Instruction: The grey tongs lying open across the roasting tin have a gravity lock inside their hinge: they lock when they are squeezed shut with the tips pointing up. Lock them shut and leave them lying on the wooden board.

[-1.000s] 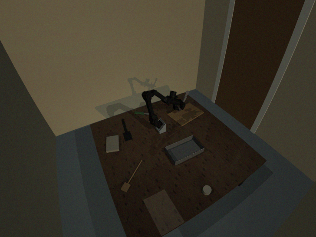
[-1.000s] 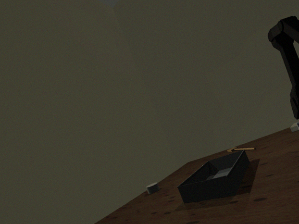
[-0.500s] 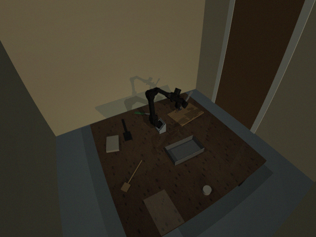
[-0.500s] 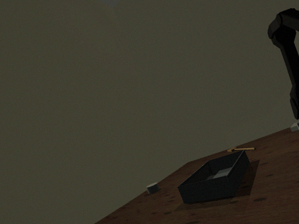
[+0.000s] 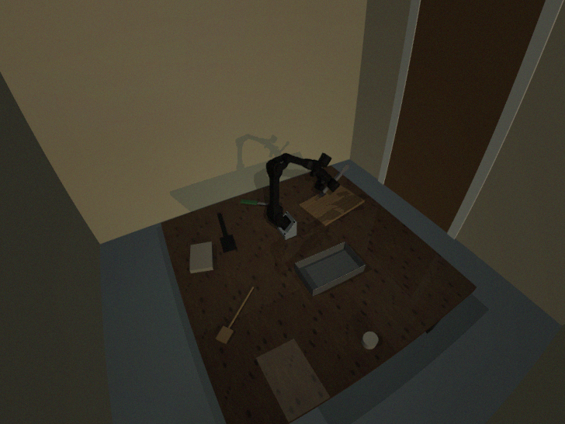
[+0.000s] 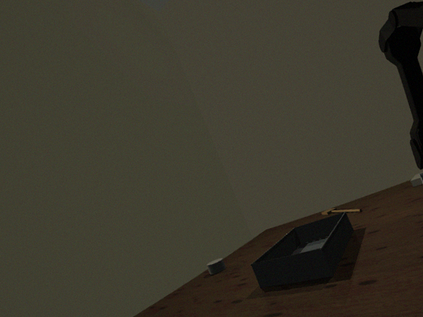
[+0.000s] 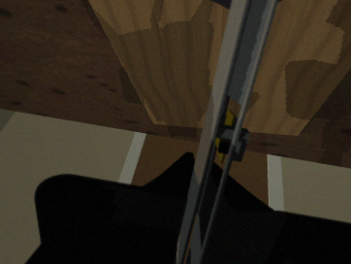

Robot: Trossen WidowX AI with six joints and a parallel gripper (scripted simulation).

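The yellow slider piece lies 5 cm to the right of my gripper tip, 1 cm behind it and 1 cm above it. From my gripper tip the other things lie so: green-handled tool 43 cm to the right, 26 cm behind, 13 cm below; wooden board 13 cm below, 1 cm behind; grey roasting tin 41 cm ahead, 33 cm to the right, 11 cm below.
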